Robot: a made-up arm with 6 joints.
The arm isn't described. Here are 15 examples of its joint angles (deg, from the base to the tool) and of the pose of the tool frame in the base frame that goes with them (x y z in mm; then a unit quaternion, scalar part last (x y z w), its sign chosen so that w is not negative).
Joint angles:
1: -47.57 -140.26 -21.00 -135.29 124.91 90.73
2: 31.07 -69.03 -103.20 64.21 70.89 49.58
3: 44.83 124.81 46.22 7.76 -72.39 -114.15
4: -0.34 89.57 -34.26 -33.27 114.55 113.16
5: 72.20 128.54 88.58 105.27 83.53 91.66
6: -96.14 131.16 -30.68 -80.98 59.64 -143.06
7: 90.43 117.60 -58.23 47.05 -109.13 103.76
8: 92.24 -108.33 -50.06 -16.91 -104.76 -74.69
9: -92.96 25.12 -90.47 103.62 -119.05 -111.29
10: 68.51 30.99 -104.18 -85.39 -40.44 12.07
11: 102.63 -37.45 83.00 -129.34 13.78 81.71
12: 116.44 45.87 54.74 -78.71 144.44 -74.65
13: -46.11 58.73 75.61 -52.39 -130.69 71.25
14: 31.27 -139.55 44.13 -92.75 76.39 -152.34
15: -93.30 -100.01 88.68 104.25 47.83 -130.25
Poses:
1: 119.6 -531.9 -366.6 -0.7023 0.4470 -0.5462 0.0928
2: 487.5 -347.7 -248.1 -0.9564 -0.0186 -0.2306 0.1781
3: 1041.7 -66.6 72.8 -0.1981 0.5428 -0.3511 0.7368
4: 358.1 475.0 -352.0 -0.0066 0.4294 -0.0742 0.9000
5: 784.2 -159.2 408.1 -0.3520 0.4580 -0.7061 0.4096
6: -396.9 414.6 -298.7 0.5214 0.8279 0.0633 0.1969
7: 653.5 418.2 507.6 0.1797 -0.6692 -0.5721 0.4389
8: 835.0 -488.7 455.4 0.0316 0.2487 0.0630 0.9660
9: -247.6 50.4 846.5 -0.5303 -0.2120 -0.7909 0.2199
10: 565.7 158.2 -179.2 -0.5083 -0.3068 -0.8009 0.0783
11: 675.1 40.5 148.1 -0.0195 -0.0365 -0.5548 0.8309
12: 691.1 528.5 288.2 -0.8705 0.0050 0.2826 0.4028
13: -77.6 394.5 -229.0 -0.6007 -0.2430 -0.4262 0.6313
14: 327.0 -664.5 59.2 0.4829 -0.3525 -0.5612 0.5724
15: -430.7 -410.4 382.9 0.4373 0.1199 -0.8807 0.1372
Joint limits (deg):
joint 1: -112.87..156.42
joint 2: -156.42..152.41
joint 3: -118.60..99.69
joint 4: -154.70..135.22
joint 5: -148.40..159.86
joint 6: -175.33..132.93
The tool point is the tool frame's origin. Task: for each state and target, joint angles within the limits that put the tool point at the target. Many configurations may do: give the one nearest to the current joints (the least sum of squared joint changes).
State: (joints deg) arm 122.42 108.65 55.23 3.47 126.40 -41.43
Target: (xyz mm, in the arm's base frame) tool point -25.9 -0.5 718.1
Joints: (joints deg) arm 138.38 143.18 75.93 4.75 128.54 -55.73
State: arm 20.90 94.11 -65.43 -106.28 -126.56 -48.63
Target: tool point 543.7 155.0 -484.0
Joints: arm 16.67 107.26 -60.94 -78.63 -118.38 -87.84
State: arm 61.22 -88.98 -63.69 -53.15 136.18 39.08
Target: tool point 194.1 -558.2 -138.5
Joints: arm 30.28 -78.05 -49.95 -71.89 130.80 87.57
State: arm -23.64 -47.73 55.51 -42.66 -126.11 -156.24
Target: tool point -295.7 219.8 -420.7
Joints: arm -0.76 -29.28 70.73 -40.41 -121.50 -159.65
